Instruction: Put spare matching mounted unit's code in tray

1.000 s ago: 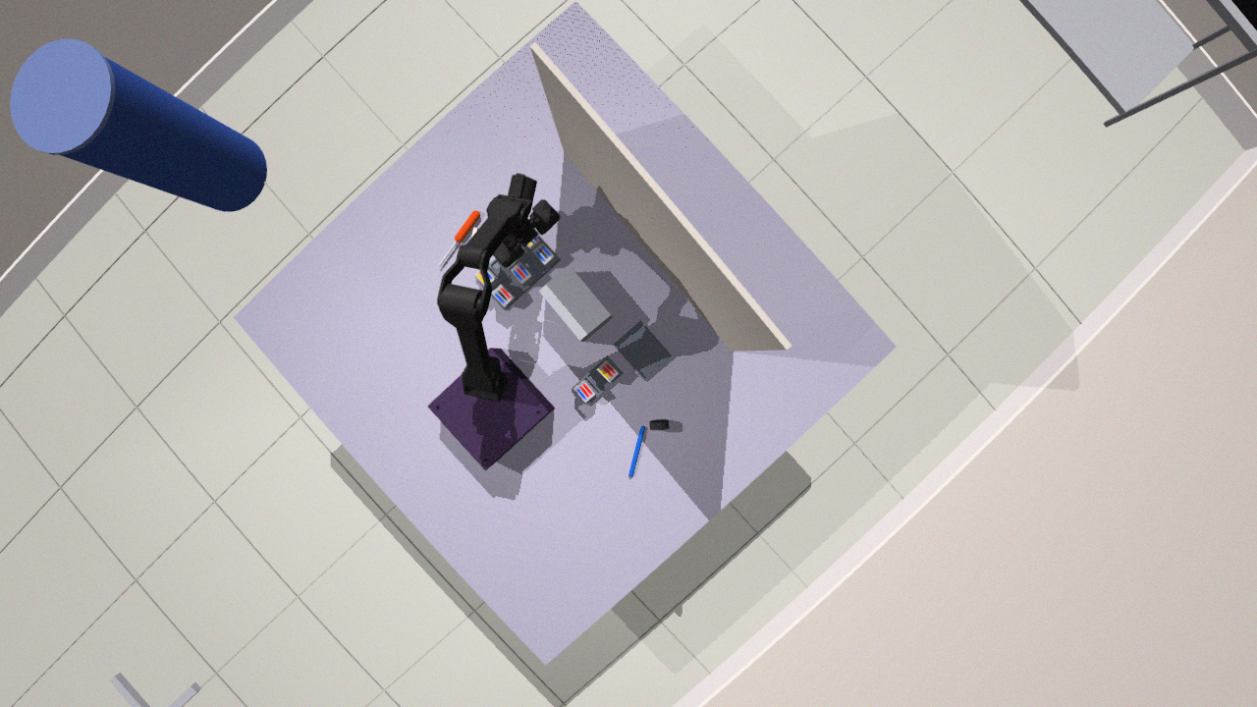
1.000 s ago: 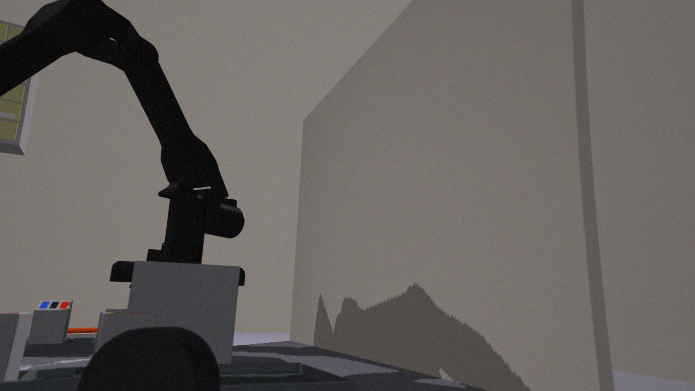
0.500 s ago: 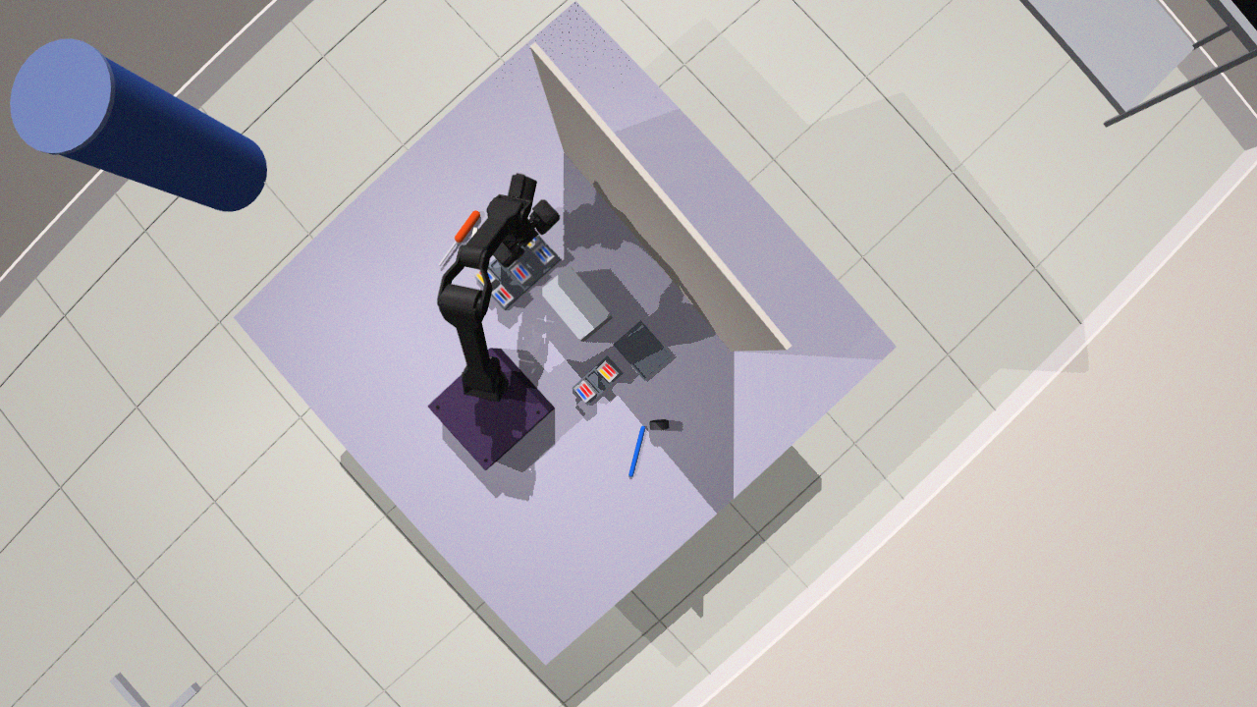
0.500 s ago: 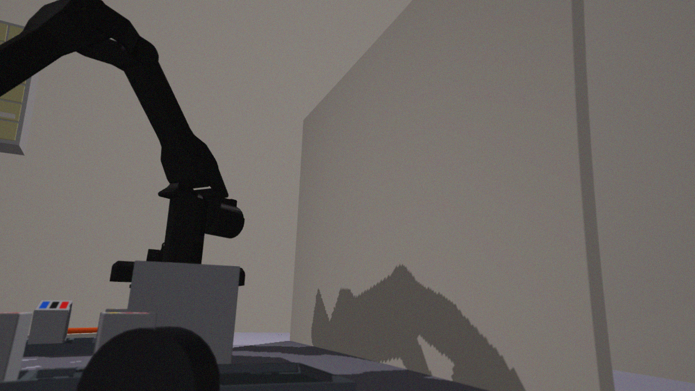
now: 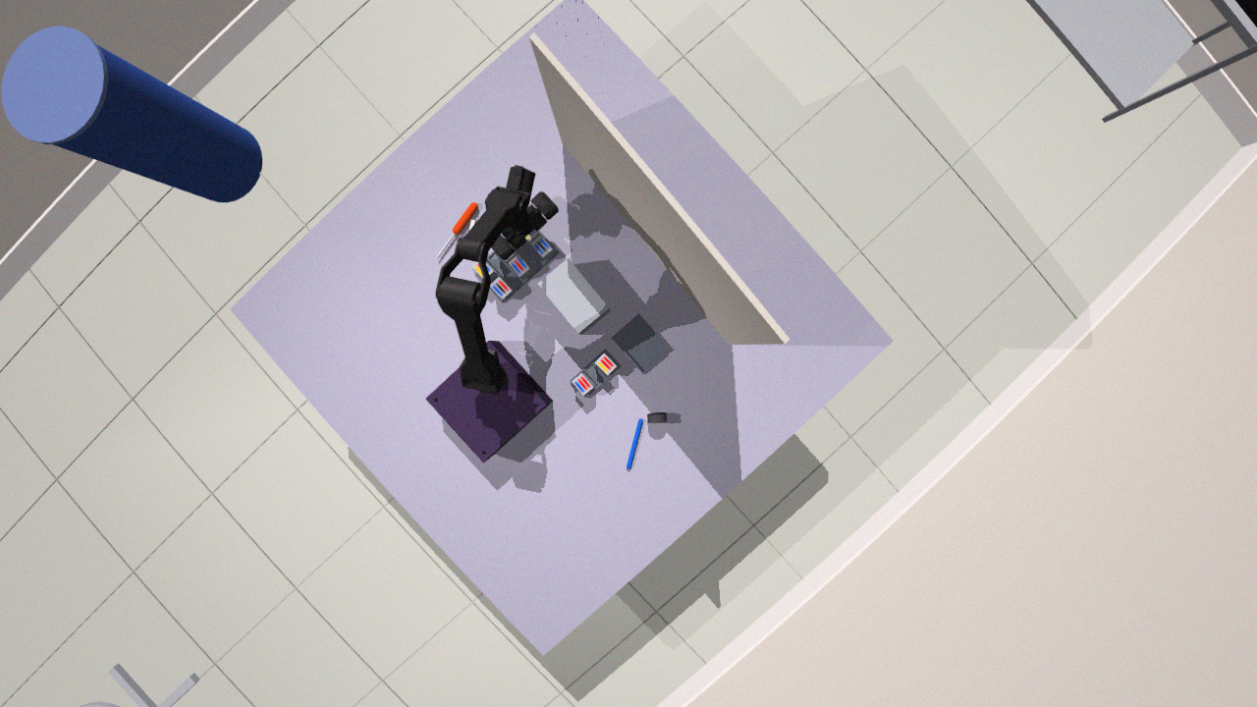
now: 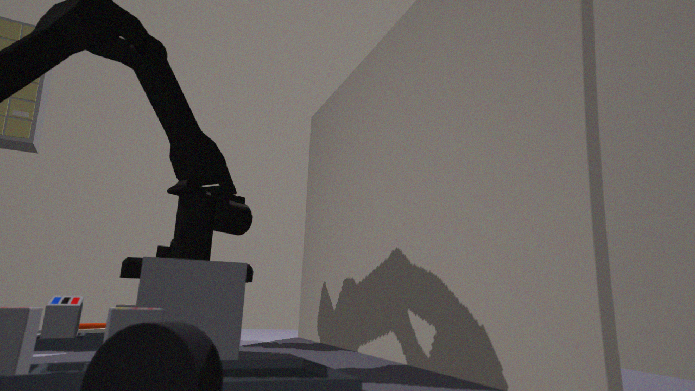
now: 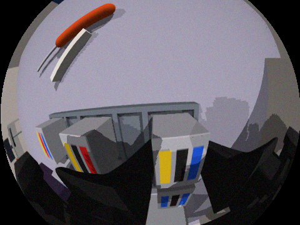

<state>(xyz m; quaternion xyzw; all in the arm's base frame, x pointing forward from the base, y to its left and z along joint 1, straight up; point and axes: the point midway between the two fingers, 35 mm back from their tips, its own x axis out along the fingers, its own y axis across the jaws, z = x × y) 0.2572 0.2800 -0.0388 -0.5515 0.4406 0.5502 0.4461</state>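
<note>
Right now the dark grey tray is 400 mm to the right of my gripper tip, 110 mm ahead of it and 10 mm below it. From my gripper tip the other things lie so: pale grey mounted unit 200 mm to the right, 30 mm above, 20 mm ahead; then tall beige wall panel 260 mm ahead, 210 mm above, 170 mm to the right; then grey rack 70 mm behind, 40 mm to the right, 10 mm below.
</note>
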